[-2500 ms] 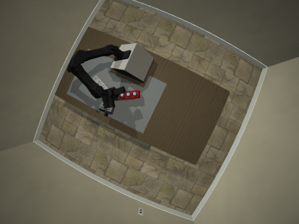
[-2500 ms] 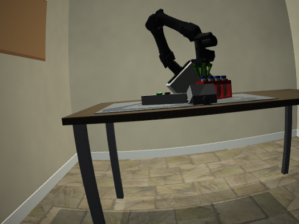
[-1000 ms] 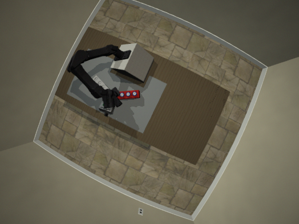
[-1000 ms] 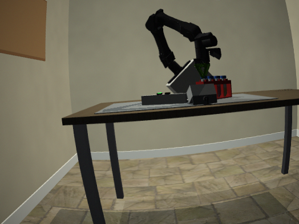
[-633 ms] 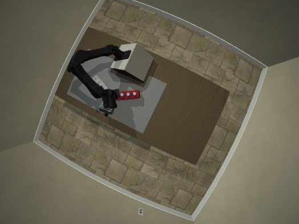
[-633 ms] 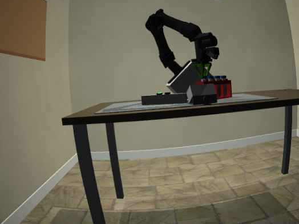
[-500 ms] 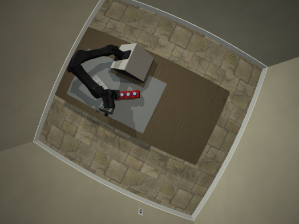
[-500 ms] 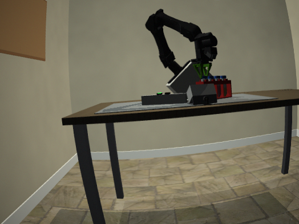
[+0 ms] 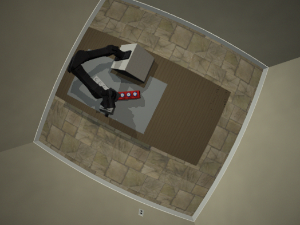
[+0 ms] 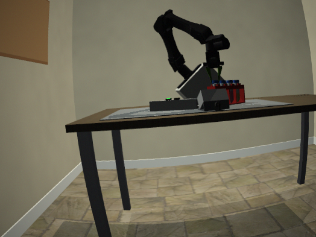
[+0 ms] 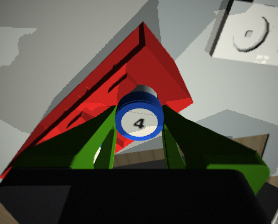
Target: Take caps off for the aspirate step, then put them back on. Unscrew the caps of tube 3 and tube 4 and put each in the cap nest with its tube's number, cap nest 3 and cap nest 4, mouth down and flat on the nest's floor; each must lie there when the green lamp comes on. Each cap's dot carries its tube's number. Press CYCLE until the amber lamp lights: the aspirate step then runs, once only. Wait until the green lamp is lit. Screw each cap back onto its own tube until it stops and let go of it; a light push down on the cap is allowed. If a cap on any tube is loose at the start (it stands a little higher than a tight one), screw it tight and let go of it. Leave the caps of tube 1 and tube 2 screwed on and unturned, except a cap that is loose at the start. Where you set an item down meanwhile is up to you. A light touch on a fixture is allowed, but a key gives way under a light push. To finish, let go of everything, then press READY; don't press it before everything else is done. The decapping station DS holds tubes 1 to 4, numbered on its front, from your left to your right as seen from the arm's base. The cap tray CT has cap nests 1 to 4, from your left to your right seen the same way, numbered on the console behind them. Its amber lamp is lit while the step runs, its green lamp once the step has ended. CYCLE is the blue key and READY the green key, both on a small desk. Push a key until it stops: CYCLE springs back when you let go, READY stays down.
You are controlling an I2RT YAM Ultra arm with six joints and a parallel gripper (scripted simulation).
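The cap 4 lies right at my hand. From my hand the other things lie so: blue key (11 cm ahead, 5 cm to the right, 5 cm below); cap 3 (5 cm to the left, 2 cm behind); cap 2 (10 cm to the left, 4 cm behind).
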